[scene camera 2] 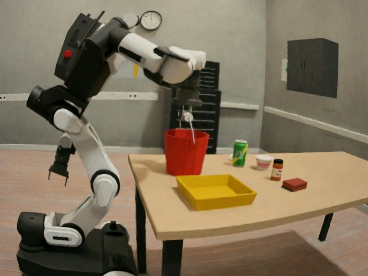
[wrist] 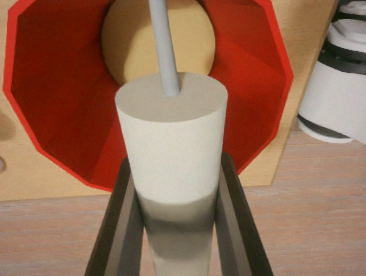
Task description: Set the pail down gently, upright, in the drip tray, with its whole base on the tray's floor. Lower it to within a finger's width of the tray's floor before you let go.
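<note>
The red pail is upright behind the yellow drip tray, outside it, towards the table's far left part. Whether its base touches the table I cannot tell. Its wire handle is raised, with a white cylindrical grip above the pail's opening. My gripper points down over the pail and is shut on this grip, one finger on each side. The tray lies flat on the table, and its inside shows in the scene view; the tray does not show in the wrist view.
On the table, right of the pail and tray, are a green can, a pink-and-white cup, a small bottle and a dark red block. A white-and-black robot part shows at right in the wrist view.
</note>
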